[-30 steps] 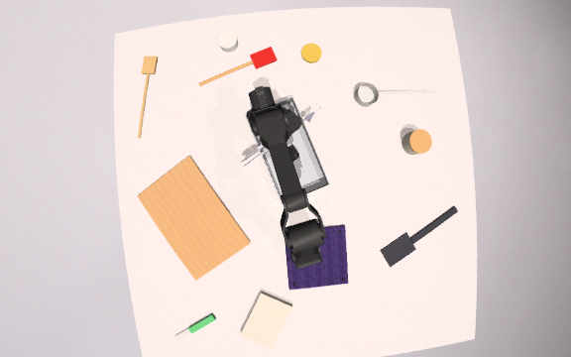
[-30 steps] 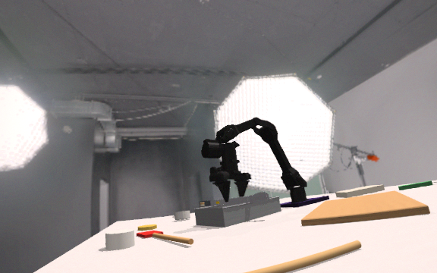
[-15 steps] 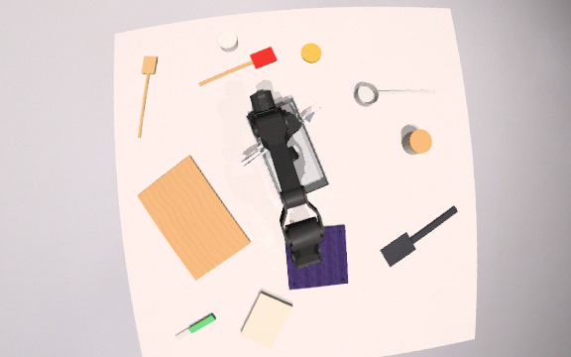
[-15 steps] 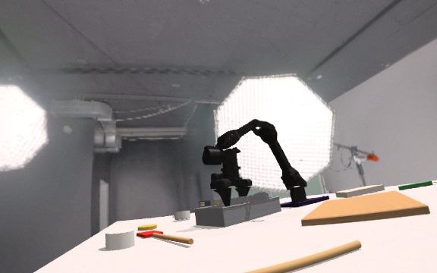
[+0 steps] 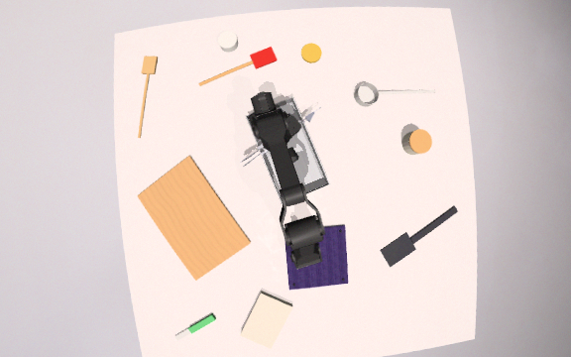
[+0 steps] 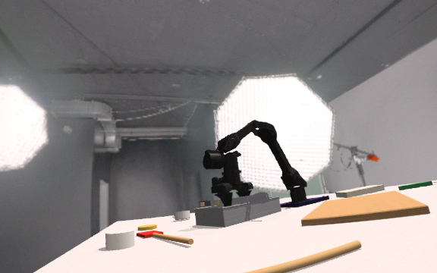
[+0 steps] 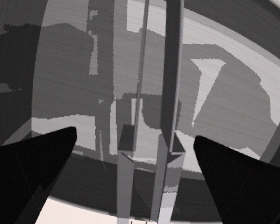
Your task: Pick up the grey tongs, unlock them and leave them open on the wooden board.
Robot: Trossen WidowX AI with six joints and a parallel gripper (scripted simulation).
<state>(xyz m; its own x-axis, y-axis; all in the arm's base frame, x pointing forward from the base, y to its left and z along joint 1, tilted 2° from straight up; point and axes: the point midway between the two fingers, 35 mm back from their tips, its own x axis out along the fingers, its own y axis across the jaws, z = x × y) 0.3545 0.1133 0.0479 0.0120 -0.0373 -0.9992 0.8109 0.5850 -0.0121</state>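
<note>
My gripper tip is 3 cm past the grey roasting tin and 4 cm to the left of it. Round my gripper tip: red-headed spatula 27 cm ahead, 12 cm to the left, 3 cm below; yellow puck 32 cm ahead, 11 cm to the right, 2 cm below; yellow slider 5 cm ahead, 7 cm to the right, 4 cm above.
</note>
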